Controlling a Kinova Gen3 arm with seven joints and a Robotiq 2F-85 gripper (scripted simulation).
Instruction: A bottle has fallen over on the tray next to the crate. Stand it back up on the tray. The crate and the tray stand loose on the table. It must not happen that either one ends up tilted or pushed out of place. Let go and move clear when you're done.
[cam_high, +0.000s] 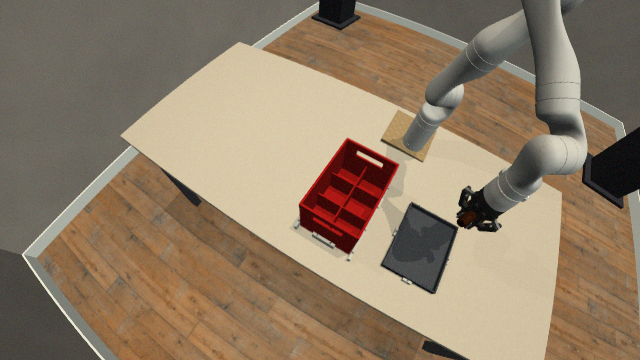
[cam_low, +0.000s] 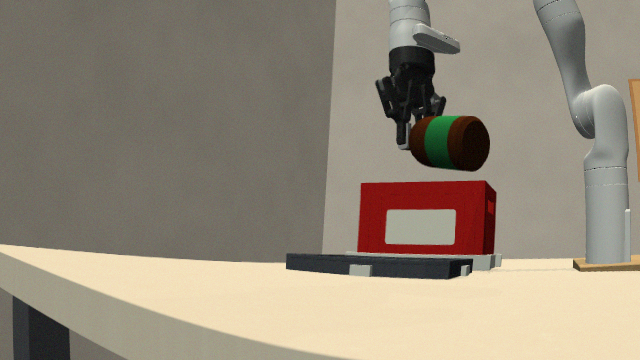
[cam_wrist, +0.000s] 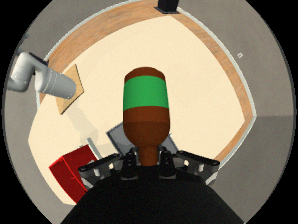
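Now: the brown bottle 50 mm behind my hand, 20 mm to the left of it and 10 mm below it. From my hand the other things lie so: dark grey tray: 50 mm ahead, 30 mm to the right, 190 mm below; red crate: 90 mm ahead, 320 mm to the right, 120 mm below.
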